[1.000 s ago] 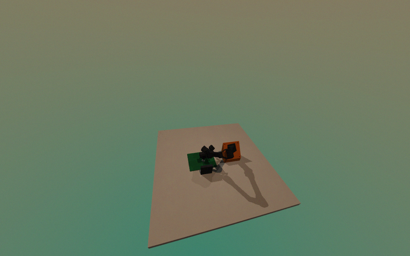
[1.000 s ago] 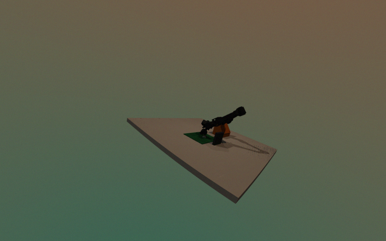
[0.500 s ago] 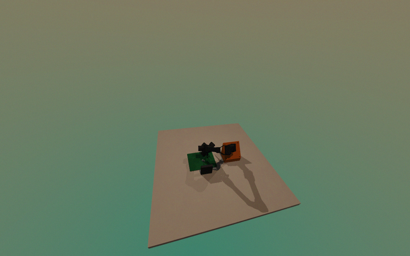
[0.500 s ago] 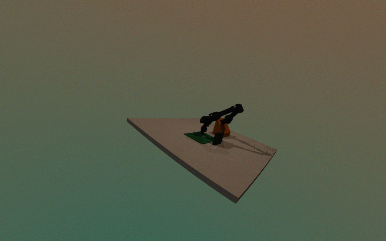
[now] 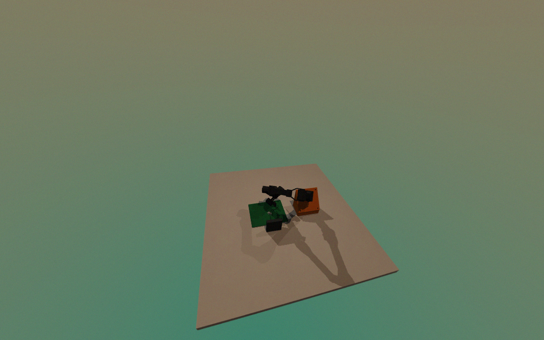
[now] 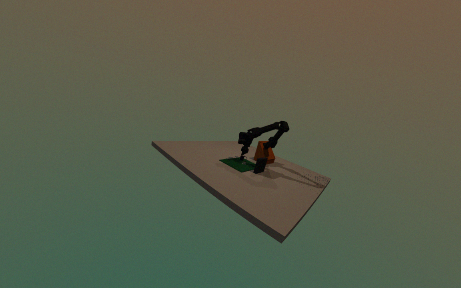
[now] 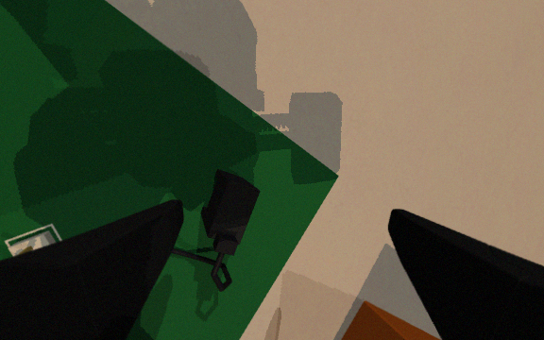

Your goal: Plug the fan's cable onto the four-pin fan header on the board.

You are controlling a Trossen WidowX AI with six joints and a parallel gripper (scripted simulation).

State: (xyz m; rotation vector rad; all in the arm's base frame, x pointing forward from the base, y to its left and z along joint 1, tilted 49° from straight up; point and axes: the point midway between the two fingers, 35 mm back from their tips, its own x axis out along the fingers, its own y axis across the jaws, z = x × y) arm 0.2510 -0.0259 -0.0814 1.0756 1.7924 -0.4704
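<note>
Right now the black fan plug is 10 mm ahead of my gripper tip, 10 mm to the left of it and 50 mm below it. Also, from my gripper tip: green board (90 mm ahead, 80 mm to the left, 80 mm below); then black fan (90 mm ahead, 240 mm to the left, 10 mm below); then white four-pin fan header (80 mm ahead, 90 mm to the left, 70 mm below).
</note>
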